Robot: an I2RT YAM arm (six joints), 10 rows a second.
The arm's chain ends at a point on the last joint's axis. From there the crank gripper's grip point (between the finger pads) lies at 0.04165 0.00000 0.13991 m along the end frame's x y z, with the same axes.
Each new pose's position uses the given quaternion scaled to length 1; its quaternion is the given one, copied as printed.
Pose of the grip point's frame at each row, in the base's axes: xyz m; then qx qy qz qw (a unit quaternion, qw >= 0):
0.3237 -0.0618 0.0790 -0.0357 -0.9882 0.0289 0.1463
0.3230 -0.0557 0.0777 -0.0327 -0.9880 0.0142 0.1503
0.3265 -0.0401 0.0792 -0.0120 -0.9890 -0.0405 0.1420
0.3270 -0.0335 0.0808 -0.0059 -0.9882 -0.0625 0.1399
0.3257 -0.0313 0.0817 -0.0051 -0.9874 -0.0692 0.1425
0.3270 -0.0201 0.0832 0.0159 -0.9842 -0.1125 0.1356
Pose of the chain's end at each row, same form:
0.4042 -0.0586 0.2007 -0.0357 -0.9882 0.0289 0.1463
0.4044 -0.0560 0.1989 -0.0327 -0.9880 0.0142 0.1503
0.4056 -0.0523 0.2013 -0.0120 -0.9890 -0.0405 0.1420
0.4056 -0.0508 0.2026 -0.0059 -0.9882 -0.0625 0.1399
0.4049 -0.0502 0.2028 -0.0051 -0.9874 -0.0692 0.1425
0.4049 -0.0479 0.2035 0.0159 -0.9842 -0.1125 0.1356

